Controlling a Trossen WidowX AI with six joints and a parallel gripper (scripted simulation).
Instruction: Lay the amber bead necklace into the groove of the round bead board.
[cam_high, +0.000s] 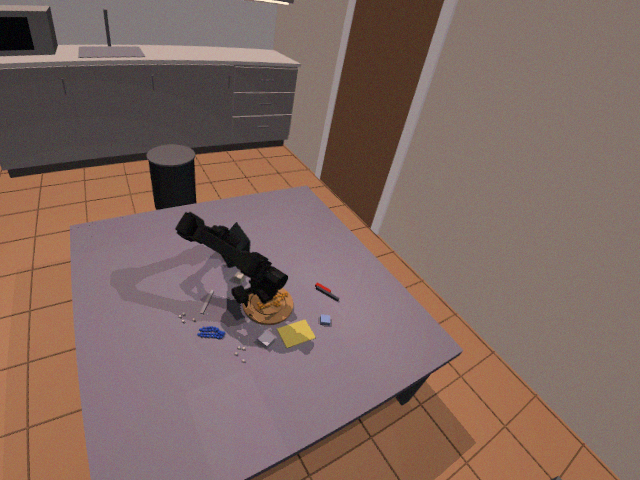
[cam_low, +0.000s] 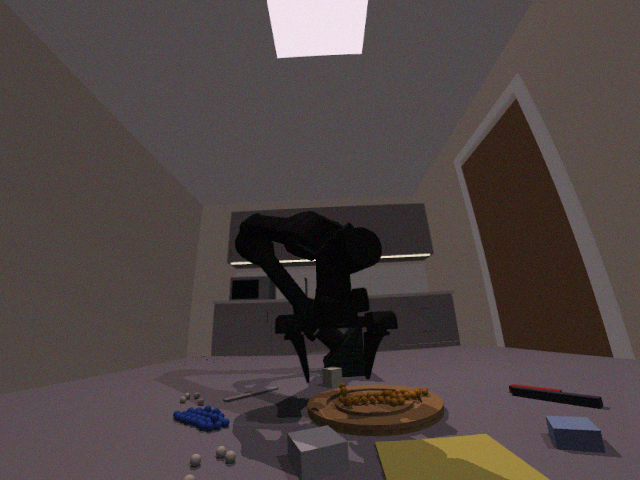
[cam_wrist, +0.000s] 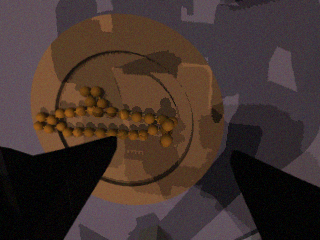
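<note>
Right now the round wooden bead board is 50 mm to the left of my gripper tip and 30 mm below it. Round my gripper tip: grey block 150 mm ahead, 40 mm to the right, 30 mm below; yellow pad 170 mm ahead, 70 mm to the left, 40 mm below; thin rod 120 mm behind, 150 mm to the right, 40 mm below.
</note>
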